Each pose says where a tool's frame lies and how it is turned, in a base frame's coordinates. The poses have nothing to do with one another.
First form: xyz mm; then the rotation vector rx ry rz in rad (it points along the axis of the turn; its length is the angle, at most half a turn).
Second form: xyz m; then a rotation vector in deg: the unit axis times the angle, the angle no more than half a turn. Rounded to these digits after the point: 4 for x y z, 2 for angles.
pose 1, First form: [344.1 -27.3 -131.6 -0.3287 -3.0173 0.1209]
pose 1, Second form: [0.3441 -0.0273 -0.1316 -18.83 -172.88 6.93]
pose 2, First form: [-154.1 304.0 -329.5 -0.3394 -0.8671 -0.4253]
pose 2, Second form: [-0.1541 0.3040 -0.3295 -19.45 -49.68 -24.37]
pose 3, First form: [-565.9 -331.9 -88.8 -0.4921 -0.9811 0.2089]
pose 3, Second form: [-0.5659 -0.3319 -0.0888 -28.20 -56.21 11.97]
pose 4, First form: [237.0 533.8 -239.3 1.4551 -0.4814 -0.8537]
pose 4, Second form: [0.2370 0.5338 -0.2393 83.37 -27.58 -48.91]
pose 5, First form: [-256.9 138.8 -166.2 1.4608 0.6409 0.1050]
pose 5, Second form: [-0.2569 0.1388 -0.1662 83.70 36.72 6.02]
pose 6, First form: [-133.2 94.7 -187.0 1.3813 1.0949 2.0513]
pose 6, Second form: [-0.1332 0.0947 -0.1870 79.14 62.73 117.53]
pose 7, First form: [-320.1 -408.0 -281.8 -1.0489 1.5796 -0.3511]
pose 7, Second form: [-0.3201 -0.4080 -0.2818 -60.10 90.50 -20.12]
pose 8, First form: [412.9 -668.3 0.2 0.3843 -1.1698 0.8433]
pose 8, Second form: [0.4129 -0.6683 0.0002 22.02 -67.02 48.32]
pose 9, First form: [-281.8 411.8 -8.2 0.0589 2.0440 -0.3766]
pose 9, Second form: [-0.2818 0.4118 -0.0082 3.37 117.11 -21.58]
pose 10, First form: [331.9 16.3 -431.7 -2.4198 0.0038 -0.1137]
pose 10, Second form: [0.3319 0.0163 -0.4317 -138.64 0.22 -6.51]
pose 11, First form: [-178.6 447.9 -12.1 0.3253 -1.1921 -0.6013]
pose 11, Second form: [-0.1786 0.4479 -0.0121 18.64 -68.30 -34.45]
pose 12, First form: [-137.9 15.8 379.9 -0.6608 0.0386 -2.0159]
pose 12, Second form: [-0.1379 0.0158 0.3799 -37.86 2.21 -115.50]
